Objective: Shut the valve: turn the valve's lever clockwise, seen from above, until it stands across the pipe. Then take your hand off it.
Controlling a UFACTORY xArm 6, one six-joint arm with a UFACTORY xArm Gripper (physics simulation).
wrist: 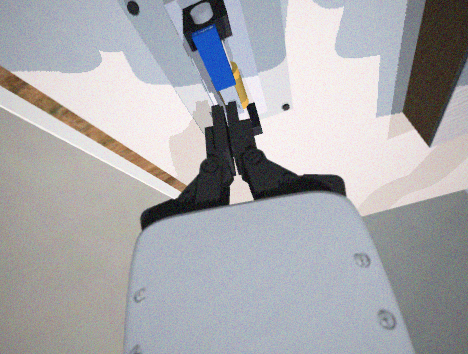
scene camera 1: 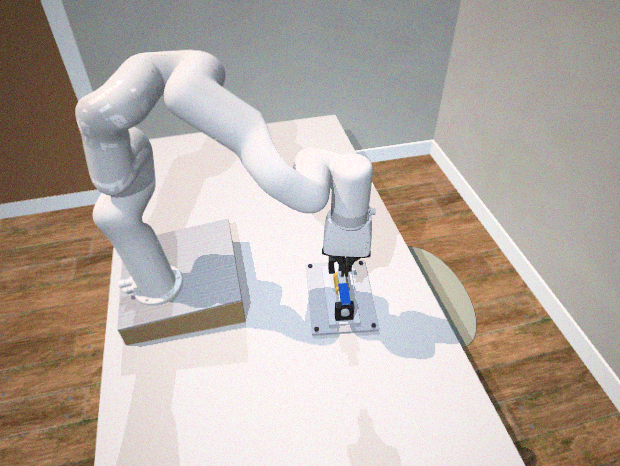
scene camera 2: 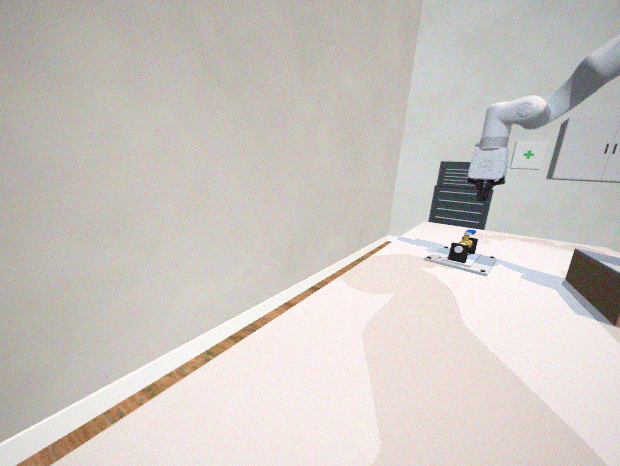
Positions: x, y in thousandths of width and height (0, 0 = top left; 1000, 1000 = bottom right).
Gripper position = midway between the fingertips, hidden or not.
my gripper: wrist 486, 338; scene camera 1 556, 585; scene camera 2 777, 432
